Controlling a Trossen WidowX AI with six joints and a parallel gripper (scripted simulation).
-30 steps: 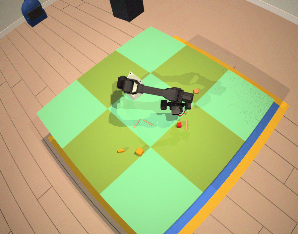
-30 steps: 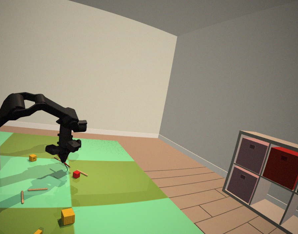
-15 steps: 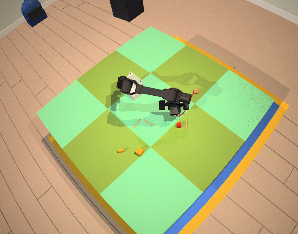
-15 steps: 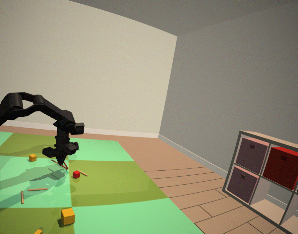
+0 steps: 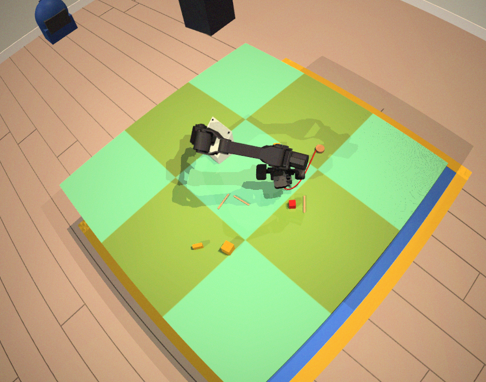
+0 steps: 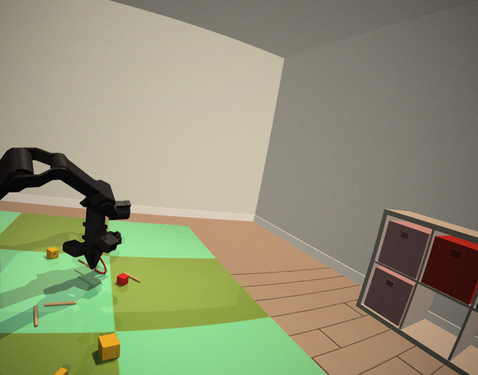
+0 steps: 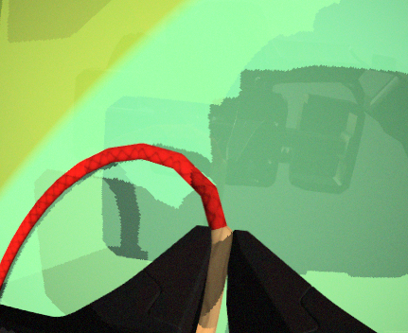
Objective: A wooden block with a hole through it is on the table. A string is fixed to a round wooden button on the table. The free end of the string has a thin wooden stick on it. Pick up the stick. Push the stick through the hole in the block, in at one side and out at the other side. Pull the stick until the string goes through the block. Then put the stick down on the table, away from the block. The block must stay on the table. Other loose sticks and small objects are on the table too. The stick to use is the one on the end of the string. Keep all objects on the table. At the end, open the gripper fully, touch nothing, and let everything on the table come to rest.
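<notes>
Now: gripper tip 90 mm short of the red cube, 50 mm to the left of it and 20 mm above it. The rest, counted from my gripper tip: small orange piece: 100 mm behind, 400 mm to the right, 20 mm below; then yellow cube: 340 mm to the right, 10 mm below; then round wooden button: 30 mm ahead, 250 mm to the left, 20 mm below.
</notes>
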